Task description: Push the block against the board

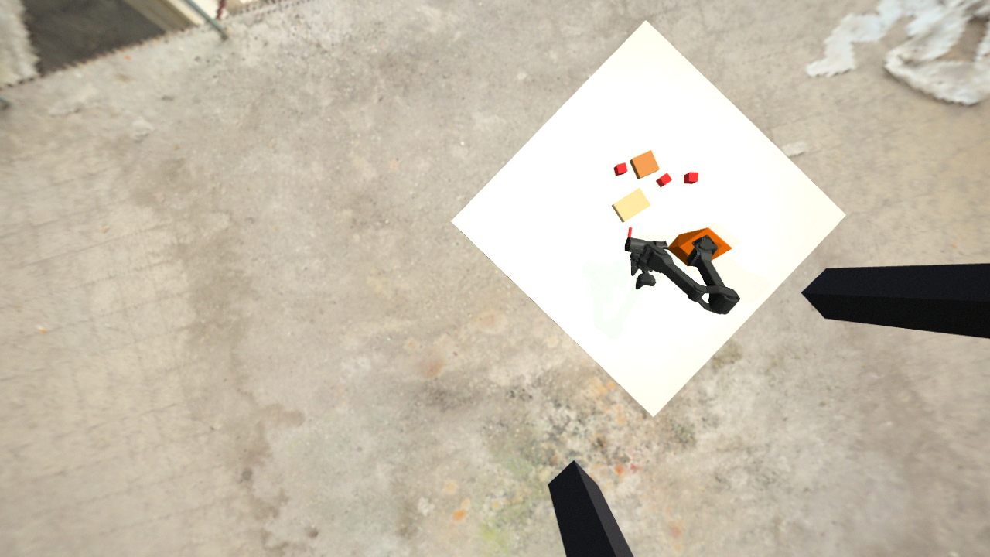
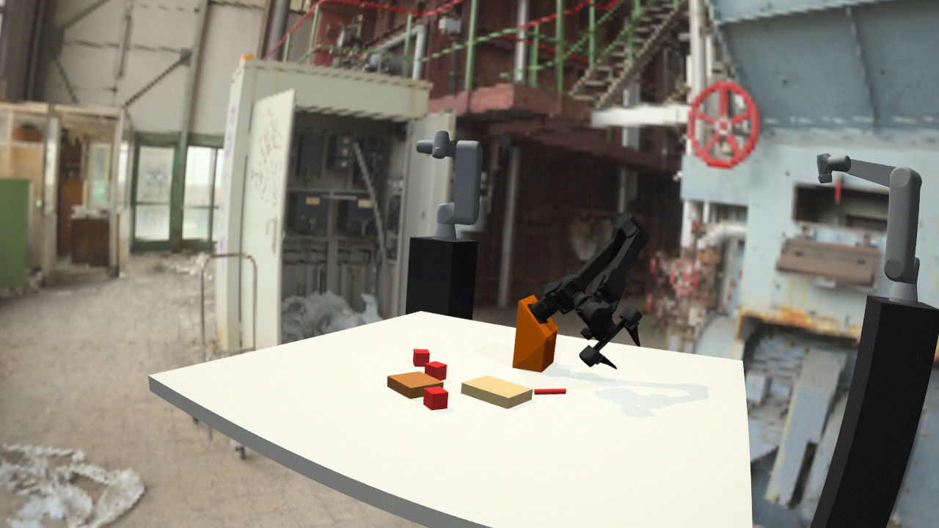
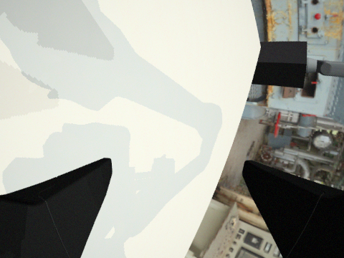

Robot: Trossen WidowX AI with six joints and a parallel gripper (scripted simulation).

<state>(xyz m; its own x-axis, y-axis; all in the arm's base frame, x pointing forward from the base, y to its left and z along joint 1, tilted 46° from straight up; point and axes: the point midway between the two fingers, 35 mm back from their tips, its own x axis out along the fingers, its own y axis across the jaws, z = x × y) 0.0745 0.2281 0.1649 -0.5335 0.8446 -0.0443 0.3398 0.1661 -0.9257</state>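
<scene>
My gripper tip is now 26 cm to the left of the tan board, 24 cm short of it and 8 cm above it. Also, from my gripper tip: brown square block: 43 cm to the right, 33 cm ahead, 8 cm below; then thin red stick: 16 cm to the right, 14 cm ahead, 8 cm below.
</scene>
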